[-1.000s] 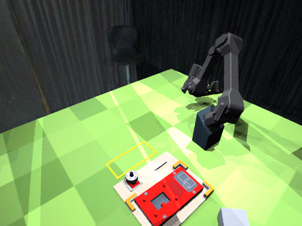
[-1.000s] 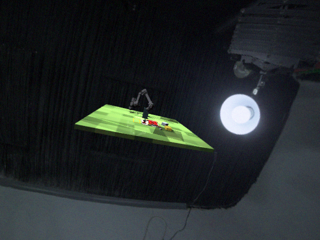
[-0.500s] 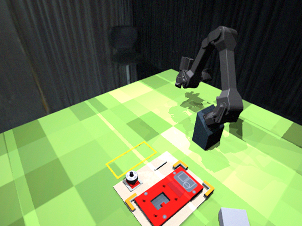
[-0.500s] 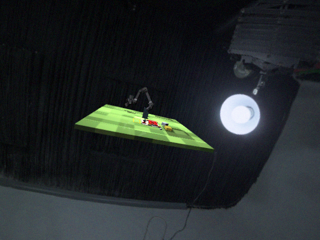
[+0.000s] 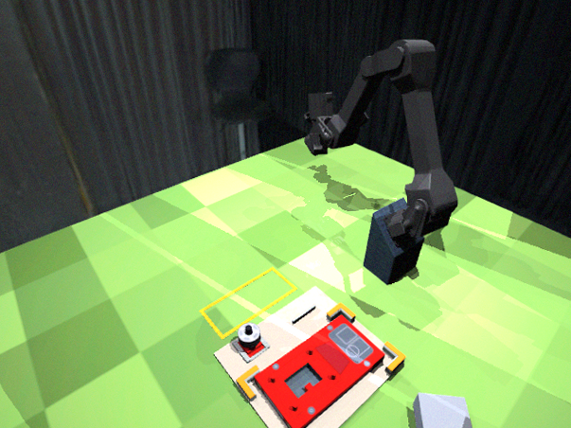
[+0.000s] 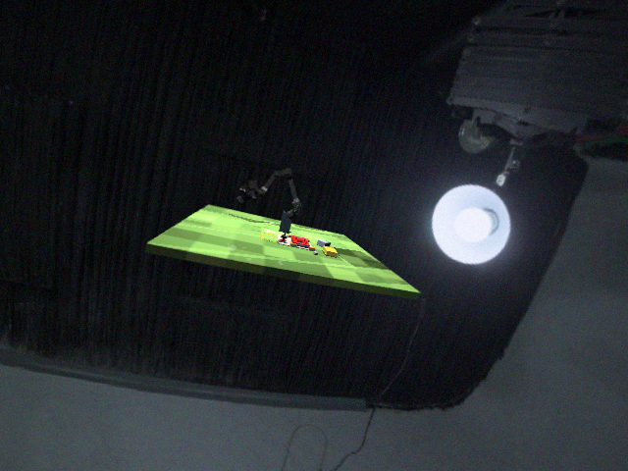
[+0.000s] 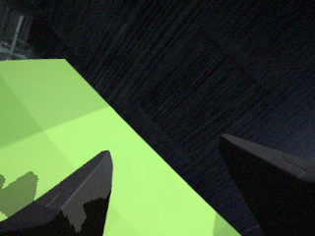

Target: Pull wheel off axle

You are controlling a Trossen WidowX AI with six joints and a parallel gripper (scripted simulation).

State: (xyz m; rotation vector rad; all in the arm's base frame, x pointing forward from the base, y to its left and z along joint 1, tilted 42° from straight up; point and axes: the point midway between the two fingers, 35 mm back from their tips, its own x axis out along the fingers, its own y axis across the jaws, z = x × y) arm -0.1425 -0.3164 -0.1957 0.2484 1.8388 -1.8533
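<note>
The wheel lies 540 mm ahead of my gripper tip, 390 mm to the left of it and 130 mm below it. Round my gripper tip: black axle (540 mm ahead, 390 mm to the left, 130 mm below); then grey block (670 mm to the left, 370 mm ahead, 150 mm below).
</note>
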